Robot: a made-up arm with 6 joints.
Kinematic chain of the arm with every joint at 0, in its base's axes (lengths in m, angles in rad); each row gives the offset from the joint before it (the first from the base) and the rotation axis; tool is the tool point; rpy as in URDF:
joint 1: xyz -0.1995 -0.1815 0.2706 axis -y
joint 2: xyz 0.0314 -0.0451 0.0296 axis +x
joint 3: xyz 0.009 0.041 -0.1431 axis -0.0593 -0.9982 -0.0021
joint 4: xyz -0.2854 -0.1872 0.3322 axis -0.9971 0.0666 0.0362
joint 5: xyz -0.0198 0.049 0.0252 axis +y
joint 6: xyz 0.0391 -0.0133 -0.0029 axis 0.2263 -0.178 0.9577
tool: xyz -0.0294 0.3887 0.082 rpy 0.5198 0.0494 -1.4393
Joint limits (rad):
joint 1: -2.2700..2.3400
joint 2: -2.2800..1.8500
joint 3: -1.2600..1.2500
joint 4: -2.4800..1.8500
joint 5: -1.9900..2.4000
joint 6: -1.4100..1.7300
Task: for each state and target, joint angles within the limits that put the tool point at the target. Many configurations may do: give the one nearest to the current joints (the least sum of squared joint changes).
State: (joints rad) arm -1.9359 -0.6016 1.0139 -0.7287 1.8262 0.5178
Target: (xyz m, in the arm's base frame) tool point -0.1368 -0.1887 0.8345
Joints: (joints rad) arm -1.9238 -0.8805 1.2500 -0.4050 2.1021 0.5224
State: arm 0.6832 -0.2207 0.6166 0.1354 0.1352 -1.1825
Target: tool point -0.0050 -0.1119 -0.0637
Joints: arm 1.2094 -0.5731 1.2302 0.3011 0.1061 -0.3704
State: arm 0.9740 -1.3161 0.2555 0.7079 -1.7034 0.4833
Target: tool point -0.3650 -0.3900 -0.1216
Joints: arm 0.9286 -1.2604 0.1923 0.6058 -1.4066 0.4899
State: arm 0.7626 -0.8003 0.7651 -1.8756 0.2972 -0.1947
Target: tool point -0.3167 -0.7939 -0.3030
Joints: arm 1.2932 -0.3118 1.2341 -2.4649 0.2849 -0.0014
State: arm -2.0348 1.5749 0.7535 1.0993 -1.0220 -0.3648
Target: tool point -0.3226 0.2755 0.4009
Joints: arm -1.8826 1.2922 1.0940 1.4613 -1.1023 -0.0052
